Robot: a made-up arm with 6 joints.
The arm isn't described. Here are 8 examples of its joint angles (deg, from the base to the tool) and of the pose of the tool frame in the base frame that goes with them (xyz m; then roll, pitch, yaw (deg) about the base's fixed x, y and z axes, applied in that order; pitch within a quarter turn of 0, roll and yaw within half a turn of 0).
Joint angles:
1: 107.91 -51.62 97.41 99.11 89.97 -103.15
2: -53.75 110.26 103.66 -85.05 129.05 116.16
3: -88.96 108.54 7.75 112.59 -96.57 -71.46
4: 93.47 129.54 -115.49 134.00 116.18 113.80
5: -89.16 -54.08 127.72 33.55 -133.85 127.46
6: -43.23 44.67 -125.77 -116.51 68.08 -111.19
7: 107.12 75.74 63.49 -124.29 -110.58 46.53
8: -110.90 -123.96 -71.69 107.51 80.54 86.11
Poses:
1: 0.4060 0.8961 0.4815 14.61 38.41 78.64
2: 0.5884 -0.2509 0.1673 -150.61 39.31 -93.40
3: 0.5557 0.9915 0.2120 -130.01 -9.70 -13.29
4: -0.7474 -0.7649 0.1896 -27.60 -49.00 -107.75
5: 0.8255 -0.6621 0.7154 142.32 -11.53 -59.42
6: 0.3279 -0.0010 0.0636 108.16 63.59 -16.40
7: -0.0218 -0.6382 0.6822 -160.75 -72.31 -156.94
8: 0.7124 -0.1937 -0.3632 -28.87 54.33 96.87
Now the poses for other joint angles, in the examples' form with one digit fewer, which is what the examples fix.
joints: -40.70 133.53 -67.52 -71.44 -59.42 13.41
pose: 0.645 -0.093 -0.060 -36.4 59.3 2.9
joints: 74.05 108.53 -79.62 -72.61 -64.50 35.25
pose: -0.368 -0.576 0.066 -33.9 52.4 -112.5
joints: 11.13 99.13 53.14 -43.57 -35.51 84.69
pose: 0.070 -0.129 0.232 124.4 -9.8 109.6
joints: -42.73 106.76 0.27 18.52 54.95 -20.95
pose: 0.777 0.465 -0.053 91.7 61.6 -175.9
